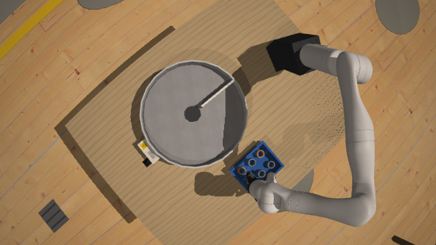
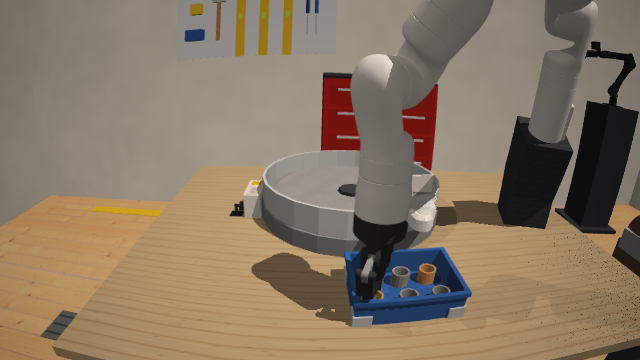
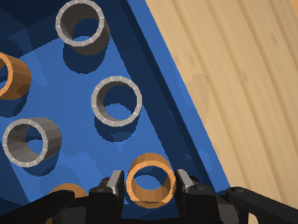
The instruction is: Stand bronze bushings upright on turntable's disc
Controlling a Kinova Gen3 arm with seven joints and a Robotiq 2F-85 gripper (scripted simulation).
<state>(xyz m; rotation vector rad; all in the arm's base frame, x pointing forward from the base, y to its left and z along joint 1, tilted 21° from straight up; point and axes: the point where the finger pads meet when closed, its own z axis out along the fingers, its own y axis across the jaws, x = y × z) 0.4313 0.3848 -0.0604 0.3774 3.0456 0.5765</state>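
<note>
Now: hand 5 cm past the blue crate, 4 cm to the left of it and 1 cm above it. Also, from my hand: grey turntable disc 37 cm to the right, 6 cm ahead, 2 cm above.
</note>
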